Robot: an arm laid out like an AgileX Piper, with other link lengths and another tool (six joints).
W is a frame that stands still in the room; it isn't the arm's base.
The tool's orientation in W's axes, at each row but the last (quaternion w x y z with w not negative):
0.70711 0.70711 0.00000 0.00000
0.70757 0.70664 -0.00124 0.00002
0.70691 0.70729 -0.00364 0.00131
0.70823 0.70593 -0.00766 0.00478
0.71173 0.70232 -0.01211 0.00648
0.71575 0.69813 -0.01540 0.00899
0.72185 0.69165 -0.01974 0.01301
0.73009 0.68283 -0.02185 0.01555
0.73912 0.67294 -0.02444 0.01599
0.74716 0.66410 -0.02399 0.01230
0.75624 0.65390 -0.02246 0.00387
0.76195 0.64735 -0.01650 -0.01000
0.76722 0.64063 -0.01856 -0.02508
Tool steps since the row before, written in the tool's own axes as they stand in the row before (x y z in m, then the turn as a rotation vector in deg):
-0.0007 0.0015 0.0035 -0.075 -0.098 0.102
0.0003 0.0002 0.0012 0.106 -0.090 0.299
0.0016 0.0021 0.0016 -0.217 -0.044 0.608
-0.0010 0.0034 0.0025 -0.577 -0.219 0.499
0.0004 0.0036 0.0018 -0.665 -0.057 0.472
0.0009 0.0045 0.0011 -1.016 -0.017 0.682
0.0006 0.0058 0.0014 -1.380 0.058 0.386
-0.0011 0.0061 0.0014 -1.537 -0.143 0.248
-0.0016 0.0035 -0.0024 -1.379 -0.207 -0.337
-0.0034 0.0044 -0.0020 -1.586 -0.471 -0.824
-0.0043 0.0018 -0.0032 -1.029 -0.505 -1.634
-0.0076 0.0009 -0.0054 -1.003 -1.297 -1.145
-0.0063 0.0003 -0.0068 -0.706 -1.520 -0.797
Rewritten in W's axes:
-0.0007 -0.0035 0.0015 -0.075 -0.102 -0.098
0.0003 -0.0012 0.0002 0.106 -0.299 -0.089
0.0016 -0.0016 0.0021 -0.219 -0.607 -0.046
-0.0011 -0.0025 0.0034 -0.575 -0.497 -0.228
0.0003 -0.0018 0.0036 -0.667 -0.468 -0.068
0.0007 -0.0010 0.0046 -1.021 -0.673 -0.035
0.0003 -0.0012 0.0059 -1.385 -0.371 0.010
-0.0014 -0.0010 0.0061 -1.530 -0.246 -0.208
-0.0018 0.0027 0.0032 -1.360 0.329 -0.317
-0.0036 0.0025 0.0040 -1.544 0.784 -0.646
-0.0043 0.0035 0.0012 -0.963 1.567 -0.775
-0.0074 0.0057 -0.0001 -0.951 0.956 -1.477
-0.0059 0.0071 -0.0009 -0.679 0.556 -1.635

